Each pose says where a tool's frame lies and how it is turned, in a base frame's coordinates. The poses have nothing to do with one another.
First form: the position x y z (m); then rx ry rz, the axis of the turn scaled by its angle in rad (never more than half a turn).
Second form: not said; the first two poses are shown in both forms.
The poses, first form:
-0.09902 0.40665 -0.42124 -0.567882 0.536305 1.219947
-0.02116 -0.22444 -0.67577 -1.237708 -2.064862 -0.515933
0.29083 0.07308 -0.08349 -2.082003 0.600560 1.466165
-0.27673 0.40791 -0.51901 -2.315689 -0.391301 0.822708
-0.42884 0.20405 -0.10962 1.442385 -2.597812 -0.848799
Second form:
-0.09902 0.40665 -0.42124 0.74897 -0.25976 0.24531 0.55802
-0.02116 -0.22444 -0.67577 0.33326 -0.47397 -0.79073 -0.19757
0.29083 0.07308 -0.08349 0.25963 -0.76849 0.22167 0.54118
-0.27673 0.40791 -0.51901 0.32080 -0.88139 -0.14894 0.31314
-0.42884 0.20405 -0.10962 0.02568 0.46660 -0.84037 -0.27458

